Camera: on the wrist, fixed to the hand. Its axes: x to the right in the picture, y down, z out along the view.
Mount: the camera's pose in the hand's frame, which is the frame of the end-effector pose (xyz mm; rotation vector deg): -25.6 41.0 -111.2 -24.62 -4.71 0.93
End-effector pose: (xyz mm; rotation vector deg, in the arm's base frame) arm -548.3 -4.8 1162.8 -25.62 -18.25 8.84
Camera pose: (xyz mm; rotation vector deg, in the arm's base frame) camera -538.2 -18.2 1042.7 -49.86 -24.69 6.86
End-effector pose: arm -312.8 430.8 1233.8 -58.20 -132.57 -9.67
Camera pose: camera -217.7 405.5 1304.6 -72.53 -137.33 -37.29
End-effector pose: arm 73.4 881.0 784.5 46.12 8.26 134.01
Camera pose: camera 1.3 844.5 694.1 39.12 -22.29 127.81
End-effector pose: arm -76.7 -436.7 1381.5 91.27 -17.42 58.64
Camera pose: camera -169.0 -358.1 1385.2 71.31 -31.78 48.00
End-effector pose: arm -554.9 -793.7 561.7 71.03 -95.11 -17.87
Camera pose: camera -488.1 -717.0 627.8 51.51 -89.69 -38.87
